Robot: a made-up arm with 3 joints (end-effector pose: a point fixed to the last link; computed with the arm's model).
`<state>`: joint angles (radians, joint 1 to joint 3).
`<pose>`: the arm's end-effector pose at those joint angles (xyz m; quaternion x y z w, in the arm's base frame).
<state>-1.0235 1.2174 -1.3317</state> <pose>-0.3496 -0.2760 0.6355 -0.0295 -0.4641 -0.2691 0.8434</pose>
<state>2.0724 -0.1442 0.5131</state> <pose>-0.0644 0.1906 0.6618 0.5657 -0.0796 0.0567 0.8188</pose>
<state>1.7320 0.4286 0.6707</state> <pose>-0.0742 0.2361 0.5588 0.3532 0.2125 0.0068 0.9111</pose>
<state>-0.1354 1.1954 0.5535</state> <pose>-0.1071 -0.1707 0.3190 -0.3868 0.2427 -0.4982 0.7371</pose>
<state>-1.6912 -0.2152 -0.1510</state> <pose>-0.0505 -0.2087 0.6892 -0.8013 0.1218 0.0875 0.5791</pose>
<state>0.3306 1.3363 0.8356</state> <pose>-0.1101 -0.0284 0.2487 -0.2938 0.4538 -0.4255 0.7257</pose>
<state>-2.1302 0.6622 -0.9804</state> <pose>-0.2070 -0.0479 0.8367 -0.6545 -0.2752 -0.0430 0.7029</pose>
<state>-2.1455 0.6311 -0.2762</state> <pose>-0.1313 -0.1109 0.7701 -0.8575 -0.2198 -0.1562 0.4382</pose>
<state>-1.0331 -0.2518 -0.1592</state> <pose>-0.0478 -0.2472 0.5708 -0.5666 0.0947 0.1387 0.8067</pose>
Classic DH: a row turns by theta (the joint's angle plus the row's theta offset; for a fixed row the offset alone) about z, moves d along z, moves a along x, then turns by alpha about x. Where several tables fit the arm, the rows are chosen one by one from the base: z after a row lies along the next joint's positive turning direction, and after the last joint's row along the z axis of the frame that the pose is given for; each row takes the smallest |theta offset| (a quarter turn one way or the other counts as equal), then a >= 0, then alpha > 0; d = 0 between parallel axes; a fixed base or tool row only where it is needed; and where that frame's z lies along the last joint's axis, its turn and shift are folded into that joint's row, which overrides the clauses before.
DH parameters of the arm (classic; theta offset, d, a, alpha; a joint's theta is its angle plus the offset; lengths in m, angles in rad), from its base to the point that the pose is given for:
base (fixed): -1.5708 0.572 0.056 -1.5708
joint 1: 0 -0.112 0.032 -1.5708
joint 2: 0 0.304 0.182 -1.5708
joint 3: 0.3452 -0.0393 -0.0757 -1.6138
tool (fixed): 1.6609 0.156 0 0

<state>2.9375 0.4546 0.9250</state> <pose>-0.0754 0.0715 0.8828 0.7274 0.1755 0.1592 0.6440</pose>
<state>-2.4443 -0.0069 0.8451</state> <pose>-0.0659 -0.2279 0.8408 0.9688 -0.0405 0.0290 0.2429</pose>
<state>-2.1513 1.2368 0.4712</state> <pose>-0.1126 -0.2227 0.7781 -0.8170 -0.3208 -0.4687 0.0997</pose>
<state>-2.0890 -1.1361 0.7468</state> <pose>-0.0847 -0.3191 0.7151 0.8403 -0.2949 -0.4528 0.0426</pose>
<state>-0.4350 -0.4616 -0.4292</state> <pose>-0.0175 -0.2236 0.4929 -0.1709 0.0871 0.2603 0.9463</pose>
